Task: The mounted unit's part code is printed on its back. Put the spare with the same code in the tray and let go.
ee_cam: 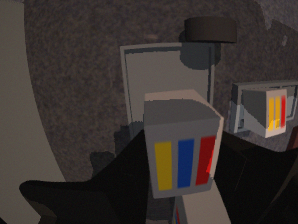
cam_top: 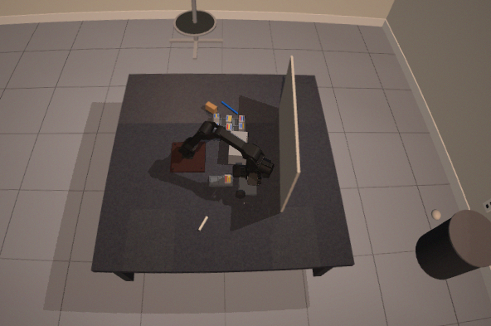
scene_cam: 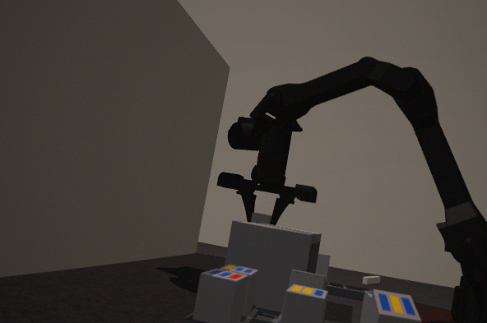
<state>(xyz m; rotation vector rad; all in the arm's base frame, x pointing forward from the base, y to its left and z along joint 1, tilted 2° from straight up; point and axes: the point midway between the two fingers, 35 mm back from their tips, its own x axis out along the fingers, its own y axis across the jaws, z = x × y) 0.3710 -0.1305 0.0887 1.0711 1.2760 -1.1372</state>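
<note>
The grey tray is 8 cm below my gripper tip and 1 cm behind it. The rest, counted from my gripper tip: mounted unit 21 cm to the left, 9 cm behind, 3 cm below; tall upright panel 22 cm to the left, 16 cm ahead, 15 cm above; blue stick 51 cm to the left, 19 cm behind, 7 cm below.
</note>
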